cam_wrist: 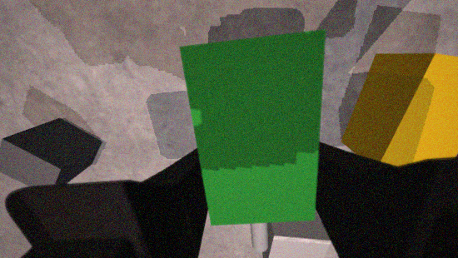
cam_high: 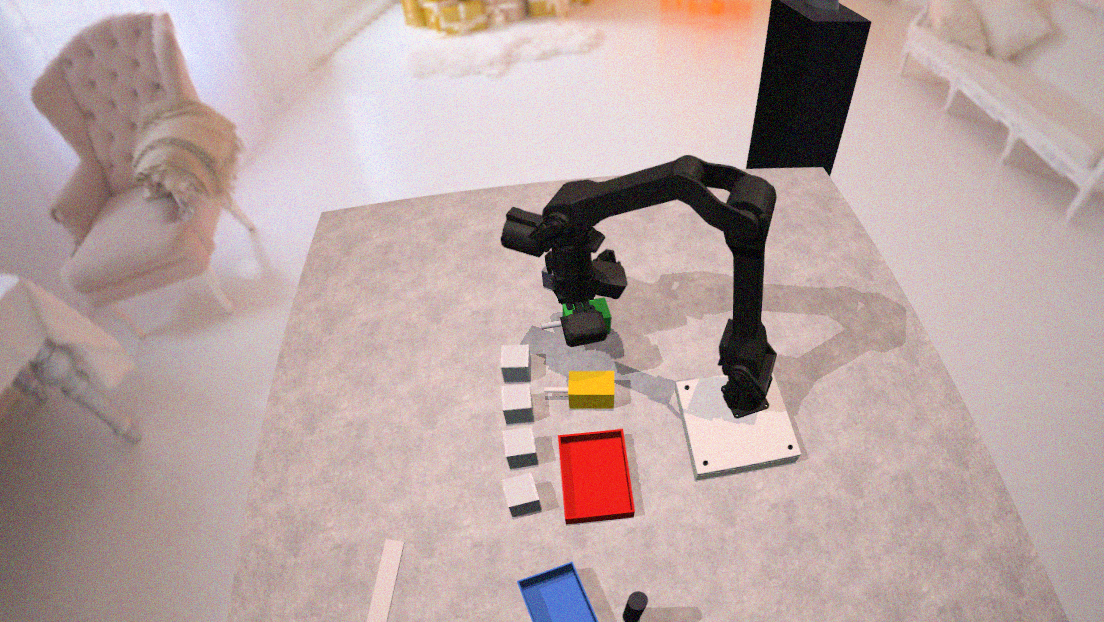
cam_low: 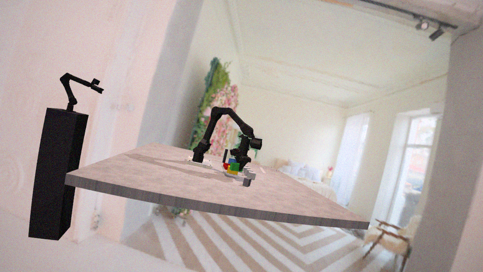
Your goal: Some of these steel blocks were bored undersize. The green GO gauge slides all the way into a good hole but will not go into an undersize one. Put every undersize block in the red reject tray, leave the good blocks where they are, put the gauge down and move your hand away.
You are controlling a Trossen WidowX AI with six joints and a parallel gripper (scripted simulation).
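Right now my gripper tip is 1 cm short of the green GO gauge and 2 cm below it. The rest, counted from my gripper tip: red reject tray (4 cm ahead, 25 cm to the left, 4 cm below); then dark cube (16 cm to the right, 3 cm below); then yellow gauge (3 cm ahead, 10 cm to the left, 3 cm below).
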